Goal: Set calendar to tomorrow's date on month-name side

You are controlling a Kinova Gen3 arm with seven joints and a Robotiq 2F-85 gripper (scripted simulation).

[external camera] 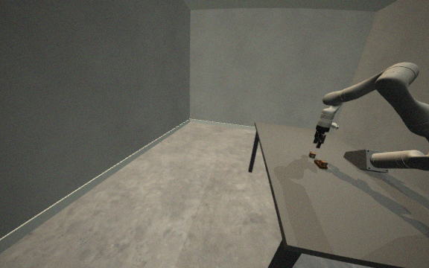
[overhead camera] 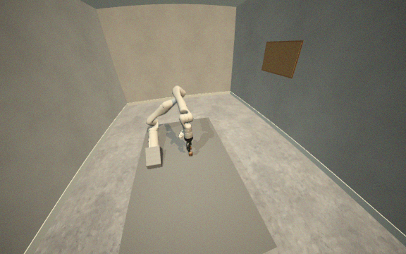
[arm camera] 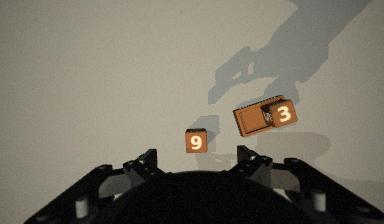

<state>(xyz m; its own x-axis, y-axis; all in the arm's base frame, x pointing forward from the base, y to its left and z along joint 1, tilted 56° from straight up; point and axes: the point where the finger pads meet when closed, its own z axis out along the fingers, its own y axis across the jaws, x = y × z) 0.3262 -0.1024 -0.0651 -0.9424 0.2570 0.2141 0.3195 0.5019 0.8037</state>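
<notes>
Right now my hand is 8 cm above the digit cube. From my hand the other things lie so: orange tray: 11 cm to the left, 9 cm below.
</notes>
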